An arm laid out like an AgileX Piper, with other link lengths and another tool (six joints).
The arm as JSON. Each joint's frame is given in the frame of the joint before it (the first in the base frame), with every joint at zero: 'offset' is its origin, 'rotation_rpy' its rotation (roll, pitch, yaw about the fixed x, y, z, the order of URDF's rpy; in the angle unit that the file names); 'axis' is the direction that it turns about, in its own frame. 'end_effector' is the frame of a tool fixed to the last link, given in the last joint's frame.
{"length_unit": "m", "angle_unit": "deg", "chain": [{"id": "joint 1", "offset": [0.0, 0.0, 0.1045], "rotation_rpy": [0.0, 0.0, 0.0], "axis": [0.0, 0.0, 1.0]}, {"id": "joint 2", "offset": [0.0, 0.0, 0.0], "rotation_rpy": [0.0, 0.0, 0.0], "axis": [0.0, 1.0, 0.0]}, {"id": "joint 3", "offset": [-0.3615, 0.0, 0.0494], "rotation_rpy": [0.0, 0.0, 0.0], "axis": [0.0, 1.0, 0.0]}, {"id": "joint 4", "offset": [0.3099, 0.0, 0.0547], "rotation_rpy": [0.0, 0.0, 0.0], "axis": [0.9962, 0.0, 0.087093]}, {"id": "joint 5", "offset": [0.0, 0.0, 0.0], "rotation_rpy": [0.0, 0.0, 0.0], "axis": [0.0, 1.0, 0.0]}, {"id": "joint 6", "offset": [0.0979, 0.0, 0.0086], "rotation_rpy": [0.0, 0.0, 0.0], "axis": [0.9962, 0.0, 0.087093]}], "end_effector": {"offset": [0.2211, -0.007, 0.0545], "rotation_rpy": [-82.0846, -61.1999, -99.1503]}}
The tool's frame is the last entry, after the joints.
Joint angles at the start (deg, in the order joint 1, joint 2, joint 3, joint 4, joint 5, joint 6):
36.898, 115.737, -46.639, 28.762, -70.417, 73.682
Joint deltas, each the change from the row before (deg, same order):
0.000, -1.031, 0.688, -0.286, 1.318, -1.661
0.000, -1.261, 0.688, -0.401, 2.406, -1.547
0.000, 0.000, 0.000, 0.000, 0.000, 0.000
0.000, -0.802, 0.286, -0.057, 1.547, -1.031
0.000, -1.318, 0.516, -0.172, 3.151, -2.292
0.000, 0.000, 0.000, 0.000, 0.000, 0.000
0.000, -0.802, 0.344, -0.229, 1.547, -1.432
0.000, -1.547, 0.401, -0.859, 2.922, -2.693
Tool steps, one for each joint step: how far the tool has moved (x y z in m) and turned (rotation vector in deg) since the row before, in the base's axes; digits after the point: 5 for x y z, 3 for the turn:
-0.00315, 0.00060, 0.00034, -1.769, 0.623, 0.449
-0.00353, 0.00237, -0.00312, -1.775, 1.450, 0.825
0.00000, 0.00000, 0.00000, 0.000, 0.000, 0.000
-0.00180, 0.00093, -0.00119, -1.023, 0.847, 0.378
-0.00369, 0.00251, -0.00525, -2.450, 1.841, 0.898
0.00000, 0.00000, 0.00000, 0.000, 0.000, 0.000
-0.00253, 0.00160, -0.00123, -1.522, 0.727, 0.622
-0.00442, 0.00570, 0.00052, -2.883, 0.972, 1.611

